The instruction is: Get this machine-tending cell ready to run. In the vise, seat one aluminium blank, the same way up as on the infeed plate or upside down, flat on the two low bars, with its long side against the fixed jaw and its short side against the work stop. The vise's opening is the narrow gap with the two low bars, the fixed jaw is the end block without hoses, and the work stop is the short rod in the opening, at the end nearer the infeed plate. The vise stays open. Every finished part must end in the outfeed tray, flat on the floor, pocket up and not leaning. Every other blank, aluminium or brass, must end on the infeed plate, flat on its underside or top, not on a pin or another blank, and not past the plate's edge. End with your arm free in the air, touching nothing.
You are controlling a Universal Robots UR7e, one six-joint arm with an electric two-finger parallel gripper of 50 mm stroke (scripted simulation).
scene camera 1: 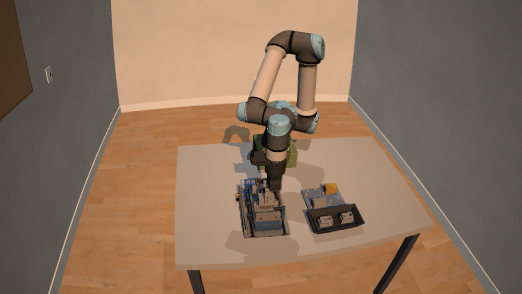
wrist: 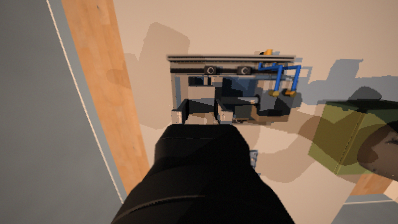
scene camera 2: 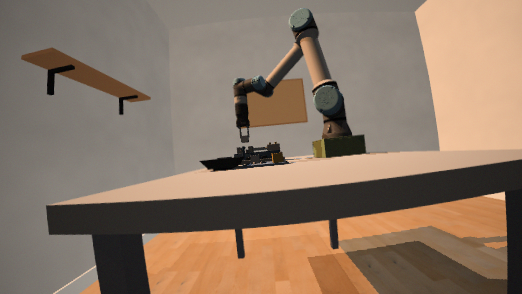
In view: my gripper (wrist: 201, 105) and an aluminium blank (wrist: 201, 97).
